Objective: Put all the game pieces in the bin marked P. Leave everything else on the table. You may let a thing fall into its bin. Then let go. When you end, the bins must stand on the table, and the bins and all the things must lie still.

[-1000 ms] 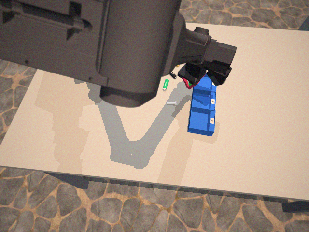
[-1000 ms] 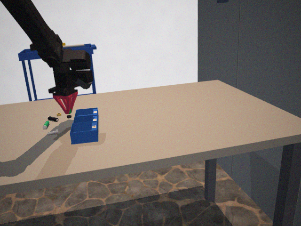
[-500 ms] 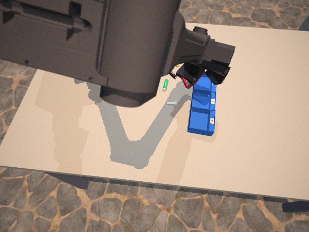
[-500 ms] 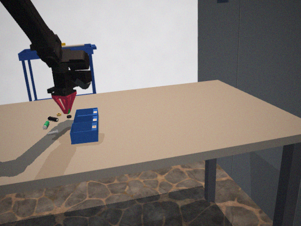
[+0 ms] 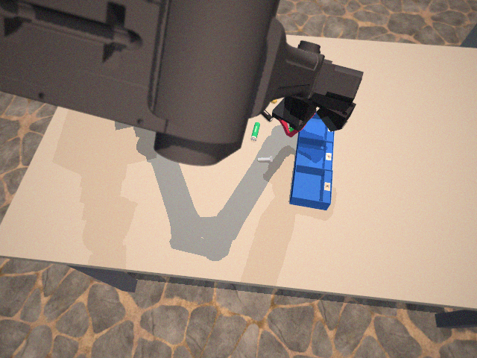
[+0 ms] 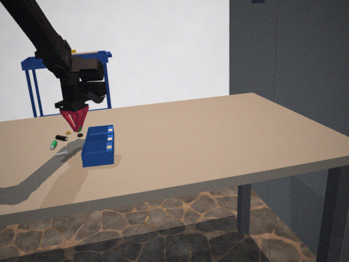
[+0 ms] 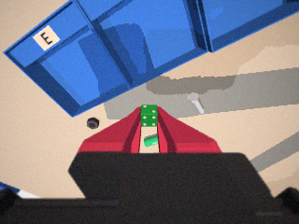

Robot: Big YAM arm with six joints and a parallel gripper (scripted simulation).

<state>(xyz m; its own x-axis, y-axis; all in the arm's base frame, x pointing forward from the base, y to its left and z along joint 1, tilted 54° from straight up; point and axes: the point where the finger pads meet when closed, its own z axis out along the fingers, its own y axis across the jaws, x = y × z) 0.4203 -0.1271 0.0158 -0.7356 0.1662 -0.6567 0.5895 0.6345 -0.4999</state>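
My gripper is now 60 mm short of the blue bin, 40 mm to the left of it and 40 mm above it. From my hand the other things lie so: bolt (50 mm behind, 40 mm to the right, 60 mm below); green die (right at my hand); green battery (80 mm behind, 40 mm to the left, 50 mm below).
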